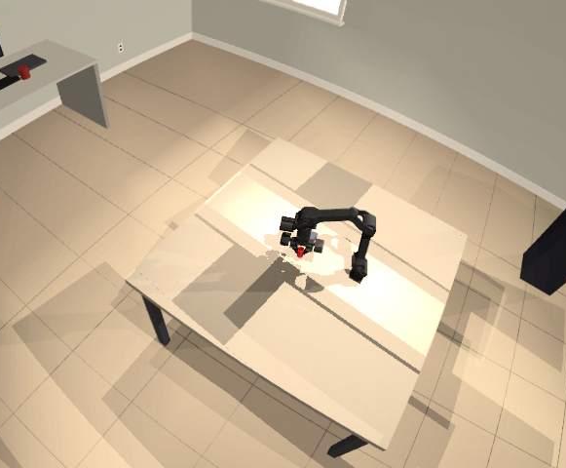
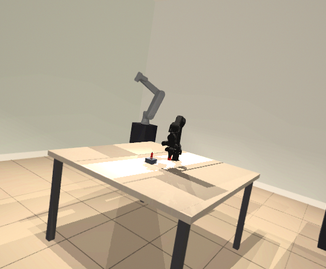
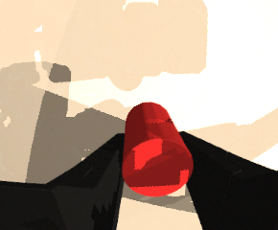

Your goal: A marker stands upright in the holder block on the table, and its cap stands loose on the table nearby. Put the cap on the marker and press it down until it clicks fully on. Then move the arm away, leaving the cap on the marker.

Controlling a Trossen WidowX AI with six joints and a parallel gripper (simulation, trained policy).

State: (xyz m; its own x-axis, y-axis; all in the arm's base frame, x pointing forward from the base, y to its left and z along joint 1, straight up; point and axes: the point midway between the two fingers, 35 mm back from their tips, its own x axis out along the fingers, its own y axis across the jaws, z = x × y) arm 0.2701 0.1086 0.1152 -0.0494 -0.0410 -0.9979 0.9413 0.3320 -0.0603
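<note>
Now: gripper tip 40 mm short of the grey holder block, 160 mm to the left of it and 60 mm above it. From my gripper tip the other things lie so: red cap: 10 mm above.
</note>
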